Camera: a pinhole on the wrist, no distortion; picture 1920 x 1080 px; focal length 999.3 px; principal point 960.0 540.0 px. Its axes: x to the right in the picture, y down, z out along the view. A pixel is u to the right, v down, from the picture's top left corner.
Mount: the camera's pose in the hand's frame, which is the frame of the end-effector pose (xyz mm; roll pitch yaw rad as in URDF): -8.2 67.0 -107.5 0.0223 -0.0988 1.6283
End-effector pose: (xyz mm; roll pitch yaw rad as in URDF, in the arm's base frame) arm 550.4 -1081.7 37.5 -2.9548 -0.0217 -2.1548
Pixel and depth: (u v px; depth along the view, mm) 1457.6 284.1 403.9
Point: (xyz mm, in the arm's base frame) 350.7 -1072.4 -310.2
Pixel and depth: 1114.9 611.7 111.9
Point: 499.1 -1031.4 18.0
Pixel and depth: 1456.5 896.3 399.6
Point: 499.9 -876.9 -313.3
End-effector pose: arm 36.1 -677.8 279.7 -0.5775 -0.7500 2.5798
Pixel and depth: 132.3 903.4 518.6
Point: 525.6 -807.6 567.7
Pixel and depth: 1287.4 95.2 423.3
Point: -148.6 -943.1 533.2
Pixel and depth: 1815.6 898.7 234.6
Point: -57.1 -950.7 208.6
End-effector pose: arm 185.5 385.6 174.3 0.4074 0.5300 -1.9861
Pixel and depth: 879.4 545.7 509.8
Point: -51.9 289.5 476.9
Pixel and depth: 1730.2 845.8 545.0
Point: 305.5 170.0 791.2
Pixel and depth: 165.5 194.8 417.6
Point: -245.8 345.4 204.9
